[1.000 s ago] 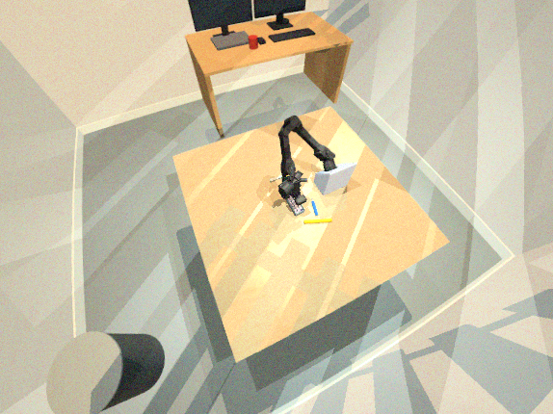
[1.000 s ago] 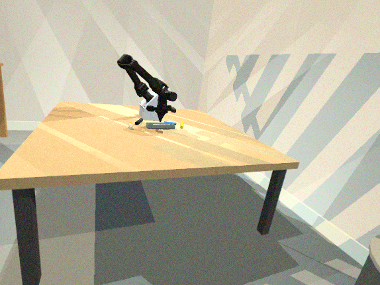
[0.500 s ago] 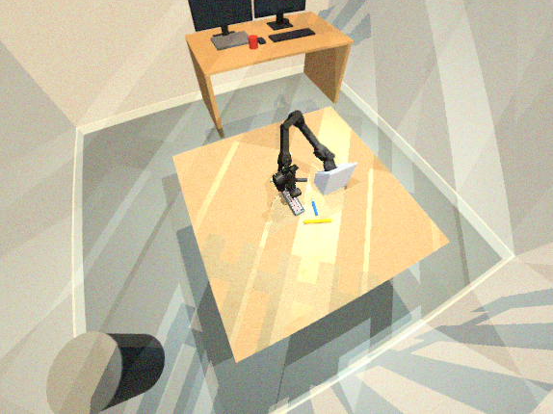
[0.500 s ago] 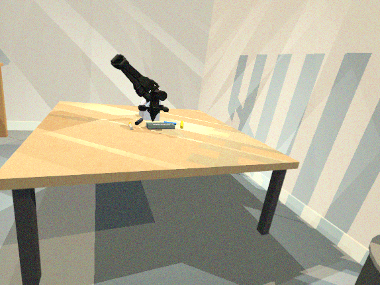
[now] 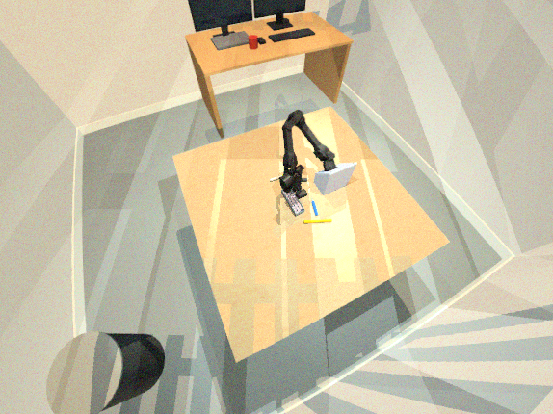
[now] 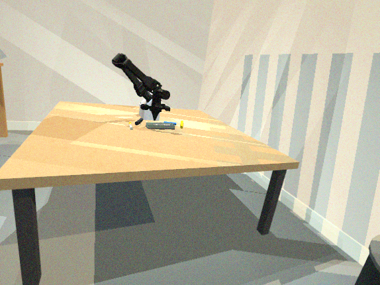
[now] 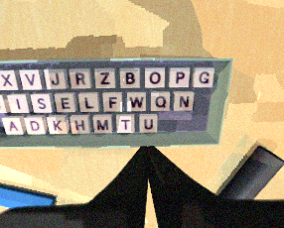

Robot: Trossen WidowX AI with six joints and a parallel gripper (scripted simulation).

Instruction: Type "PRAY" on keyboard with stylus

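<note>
The blue stylus is 110 mm to the left of my gripper tip, 80 mm behind it and 30 mm below it. Round my gripper tip: dark marker: 80 mm to the right, 80 mm behind, 30 mm below; then yellow cylinder: 220 mm to the left, 40 mm behind, 30 mm below; then small white pen: 160 mm to the right, 30 mm below, 10 mm ahead.
</note>
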